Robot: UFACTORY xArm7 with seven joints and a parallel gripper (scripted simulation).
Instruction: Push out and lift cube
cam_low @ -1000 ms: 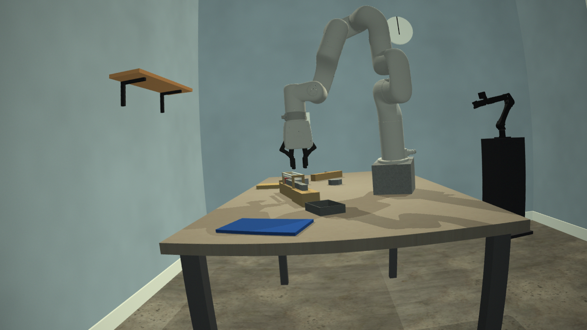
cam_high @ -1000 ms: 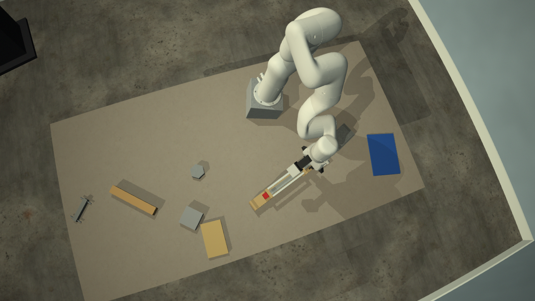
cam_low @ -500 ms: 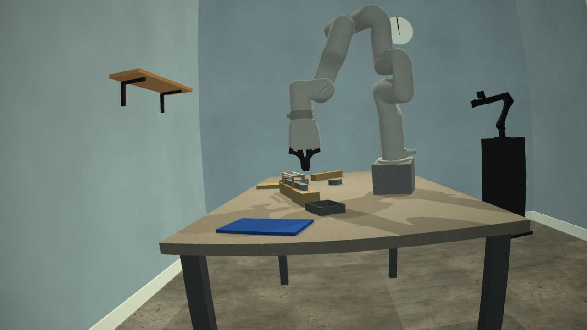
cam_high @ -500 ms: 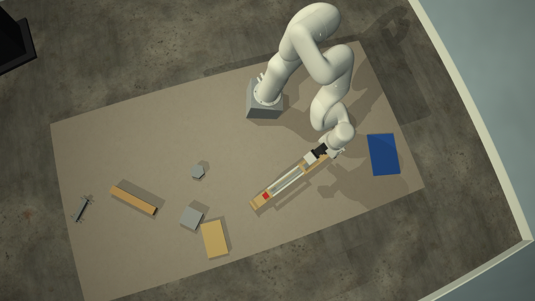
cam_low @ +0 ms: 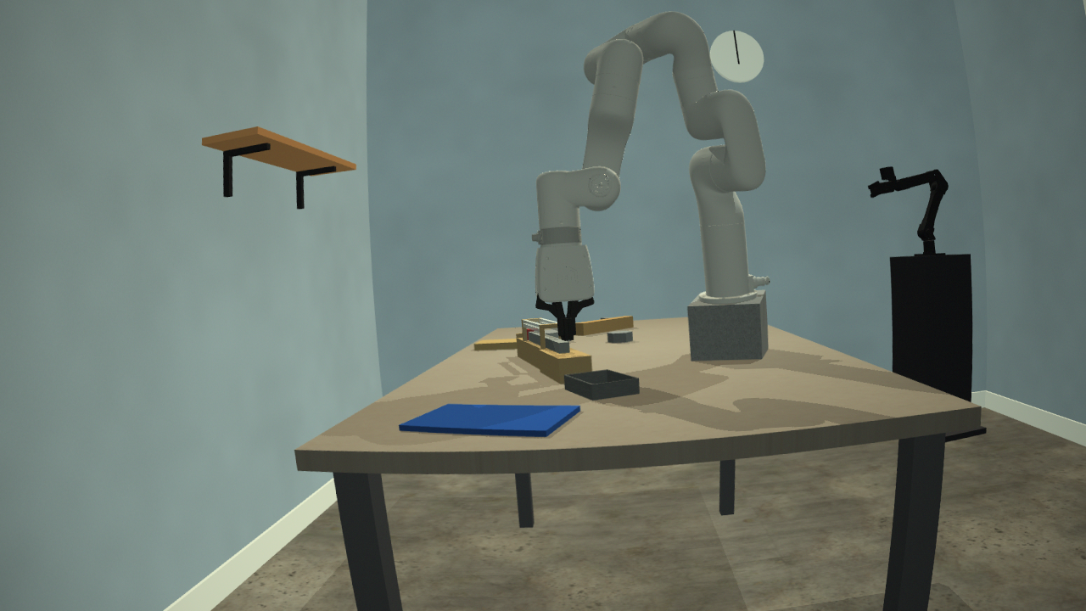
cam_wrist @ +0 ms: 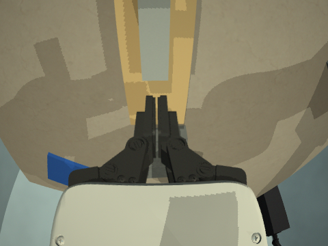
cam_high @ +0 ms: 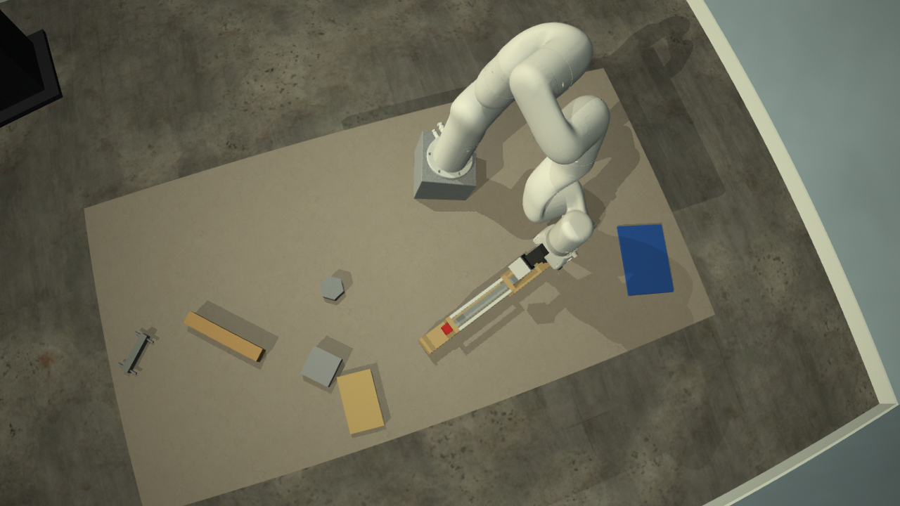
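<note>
Right now my hand is 210 mm to the left of the channel, 40 mm above it and 30 mm short of it. Round my hand: tan plate: 600 mm to the right, 110 mm ahead, 80 mm below; blue mat: 320 mm to the left, 140 mm ahead, 90 mm below; dark tray: 160 mm to the left, 80 mm below, 30 mm behind.
</note>
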